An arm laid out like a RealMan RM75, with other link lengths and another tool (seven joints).
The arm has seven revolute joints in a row. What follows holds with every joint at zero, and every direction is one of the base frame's. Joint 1 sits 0.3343 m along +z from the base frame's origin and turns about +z. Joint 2 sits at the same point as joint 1 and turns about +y. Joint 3 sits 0.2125 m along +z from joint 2 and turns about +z. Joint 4 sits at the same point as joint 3 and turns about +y. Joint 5 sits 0.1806 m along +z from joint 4 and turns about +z. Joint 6 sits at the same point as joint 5 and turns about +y. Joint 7 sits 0.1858 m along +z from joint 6 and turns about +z. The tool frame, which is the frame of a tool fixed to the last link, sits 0.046 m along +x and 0.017 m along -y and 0.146 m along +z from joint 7; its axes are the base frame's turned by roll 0, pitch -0.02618 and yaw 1.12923 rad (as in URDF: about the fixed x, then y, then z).
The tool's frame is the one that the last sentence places.
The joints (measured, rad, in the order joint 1, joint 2, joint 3, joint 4, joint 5, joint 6, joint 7), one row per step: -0.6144 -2.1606 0.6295 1.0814 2.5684 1.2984 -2.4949; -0.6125 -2.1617 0.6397 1.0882 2.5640 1.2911 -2.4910; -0.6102 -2.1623 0.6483 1.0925 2.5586 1.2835 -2.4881; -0.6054 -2.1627 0.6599 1.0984 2.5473 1.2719 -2.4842; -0.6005 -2.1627 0.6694 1.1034 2.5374 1.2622 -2.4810; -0.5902 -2.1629 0.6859 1.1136 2.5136 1.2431 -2.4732; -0.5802 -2.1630 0.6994 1.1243 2.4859 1.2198 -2.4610; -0.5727 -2.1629 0.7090 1.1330 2.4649 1.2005 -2.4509; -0.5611 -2.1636 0.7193 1.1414 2.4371 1.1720 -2.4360; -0.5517 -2.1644 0.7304 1.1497 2.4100 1.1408 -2.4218; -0.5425 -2.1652 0.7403 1.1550 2.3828 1.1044 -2.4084; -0.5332 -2.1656 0.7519 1.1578 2.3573 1.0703 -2.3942; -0.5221 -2.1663 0.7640 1.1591 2.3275 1.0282 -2.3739
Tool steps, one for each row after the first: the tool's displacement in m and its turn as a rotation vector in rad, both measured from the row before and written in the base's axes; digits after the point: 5 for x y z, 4 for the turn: 0.00210 0.00219 0.00145 0.0050 0.0080 -0.0116; 0.00160 0.00191 0.00125 0.0054 0.0051 -0.0086; 0.00237 0.00287 0.00230 0.0101 0.0040 -0.0113; 0.00164 0.00225 0.00215 0.0089 0.0030 -0.0086; 0.00414 0.00467 0.00479 0.0202 0.0016 -0.0177; 0.00503 0.00605 0.00683 0.0270 0.0008 -0.0209; 0.00379 0.00490 0.00610 0.0228 0.0016 -0.0161; 0.00337 0.00585 0.00811 0.0318 0.0008 -0.0171; 0.00416 0.00643 0.00873 0.0336 0.0020 -0.0179; 0.00302 0.00665 0.00966 0.0375 0.0009 -0.0138; 0.00237 0.00531 0.00806 0.0319 0.0023 -0.0125; 0.00176 0.00584 0.00988 0.0387 0.0044 -0.0132
